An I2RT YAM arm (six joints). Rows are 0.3 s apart.
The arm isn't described. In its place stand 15 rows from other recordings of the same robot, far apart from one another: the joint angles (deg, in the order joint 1, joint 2, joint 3, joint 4, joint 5, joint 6), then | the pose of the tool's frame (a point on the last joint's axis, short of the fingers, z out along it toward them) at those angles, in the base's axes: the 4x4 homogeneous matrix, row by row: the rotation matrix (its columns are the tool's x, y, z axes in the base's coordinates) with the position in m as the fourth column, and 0 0 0 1 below.
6.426 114.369 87.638 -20.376 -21.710 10.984 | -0.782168, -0.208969, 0.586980, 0.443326; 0.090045, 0.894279, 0.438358, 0.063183; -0.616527, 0.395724, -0.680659, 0.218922; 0, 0, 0, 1
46.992 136.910 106.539 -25.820 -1.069 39.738 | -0.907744, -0.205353, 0.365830, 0.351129; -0.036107, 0.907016, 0.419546, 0.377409; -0.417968, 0.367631, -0.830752, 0.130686; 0, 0, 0, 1
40.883 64.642 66.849 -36.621 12.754 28.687 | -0.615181, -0.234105, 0.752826, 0.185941; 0.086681, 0.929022, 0.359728, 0.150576; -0.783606, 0.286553, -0.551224, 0.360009; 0, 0, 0, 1
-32.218 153.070 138.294 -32.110 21.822 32.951 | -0.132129, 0.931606, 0.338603, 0.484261; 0.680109, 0.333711, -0.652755, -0.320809; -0.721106, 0.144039, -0.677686, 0.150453; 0, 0, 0, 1
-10.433 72.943 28.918 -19.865 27.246 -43.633 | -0.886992, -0.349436, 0.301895, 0.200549; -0.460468, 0.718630, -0.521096, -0.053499; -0.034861, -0.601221, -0.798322, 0.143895; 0, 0, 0, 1
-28.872 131.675 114.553 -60.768 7.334 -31.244 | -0.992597, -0.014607, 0.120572, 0.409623; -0.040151, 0.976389, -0.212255, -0.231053; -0.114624, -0.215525, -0.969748, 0.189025; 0, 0, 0, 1
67.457 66.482 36.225 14.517 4.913 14.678 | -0.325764, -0.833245, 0.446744, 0.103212; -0.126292, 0.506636, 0.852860, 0.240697; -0.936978, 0.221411, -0.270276, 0.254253; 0, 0, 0, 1
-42.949 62.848 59.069 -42.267 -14.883 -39.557 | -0.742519, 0.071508, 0.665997, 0.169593; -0.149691, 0.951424, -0.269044, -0.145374; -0.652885, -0.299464, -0.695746, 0.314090; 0, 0, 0, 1
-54.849 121.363 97.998 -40.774 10.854 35.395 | 0.070177, 0.993221, 0.092669, 0.255691; 0.888377, -0.019974, -0.458679, -0.374767; -0.453719, 0.114514, -0.883757, 0.198793; 0, 0, 0, 1
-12.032 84.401 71.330 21.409 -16.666 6.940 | 0.131384, -0.094392, 0.986827, 0.347788; 0.090351, 0.992454, 0.082901, -0.063688; -0.987206, 0.078269, 0.138921, 0.394955; 0, 0, 0, 1
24.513 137.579 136.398 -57.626 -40.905 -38.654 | -0.219214, -0.972012, 0.084483, 0.457392; -0.618809, 0.205456, 0.758197, 0.234192; -0.754335, 0.113929, -0.646529, 0.260208; 0, 0, 0, 1
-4.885 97.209 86.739 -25.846 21.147 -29.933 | -0.695528, 0.025380, 0.718050, 0.388817; -0.407636, 0.809028, -0.423446, -0.046120; -0.591670, -0.587222, -0.552356, 0.326405; 0, 0, 0, 1
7.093 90.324 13.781 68.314 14.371 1.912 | -0.137813, 0.128818, 0.982046, 0.243451; 0.015421, 0.991665, -0.127915, 0.021389; -0.990338, -0.002484, -0.138651, 0.137660; 0, 0, 0, 1
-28.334 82.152 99.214 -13.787 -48.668 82.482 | -0.336856, -0.095176, 0.936734, 0.274910; 0.925498, 0.149489, 0.348004, -0.117864; -0.173153, 0.984172, 0.037729, 0.509842; 0, 0, 0, 1
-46.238 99.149 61.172 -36.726 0.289 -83.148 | -0.797561, -0.576121, 0.178831, 0.221850; -0.602650, 0.774060, -0.194024, -0.231910; -0.026645, -0.262519, -0.964559, 0.164963; 0, 0, 0, 1
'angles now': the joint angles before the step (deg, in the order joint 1, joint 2, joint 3, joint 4, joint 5, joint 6). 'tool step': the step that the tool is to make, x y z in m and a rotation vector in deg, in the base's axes. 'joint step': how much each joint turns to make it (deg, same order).
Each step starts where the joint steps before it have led.
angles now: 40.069 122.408 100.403 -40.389 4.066 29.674
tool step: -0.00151 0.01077 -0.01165 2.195 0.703 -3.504
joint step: 1.151 1.619 -0.230 2.370 0.299 5.122
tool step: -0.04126 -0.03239 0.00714 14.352 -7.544 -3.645
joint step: 0.176 -15.650 -25.285 24.442 -2.496 6.470
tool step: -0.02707 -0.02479 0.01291 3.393 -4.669 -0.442
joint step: -0.043 -9.478 -10.755 7.027 0.662 -0.109
